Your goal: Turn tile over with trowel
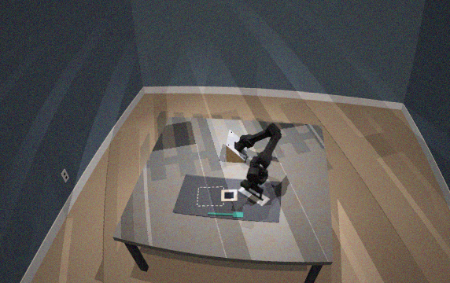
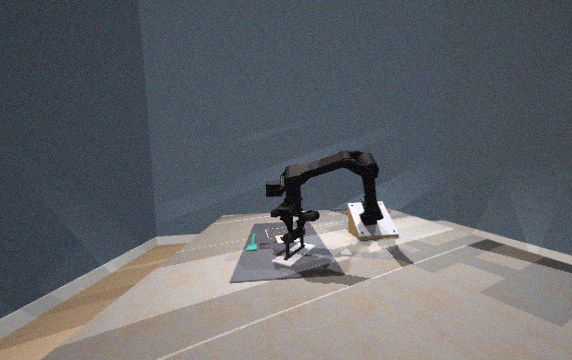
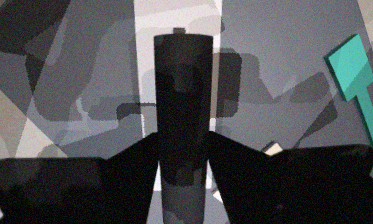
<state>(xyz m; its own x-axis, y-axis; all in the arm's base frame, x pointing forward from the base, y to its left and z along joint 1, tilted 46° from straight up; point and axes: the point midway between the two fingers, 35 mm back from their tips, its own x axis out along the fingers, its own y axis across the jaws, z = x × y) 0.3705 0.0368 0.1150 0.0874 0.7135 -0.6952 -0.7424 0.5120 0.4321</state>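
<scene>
The tile is 15 cm to the right of my gripper tip, 6 cm below it and 1 cm ahead of it. The rest, counted from my gripper tip: dark mat (15 cm to the right, 8 cm below, 2 cm ahead); then teal bar (16 cm ahead, 14 cm to the right, 6 cm below).
</scene>
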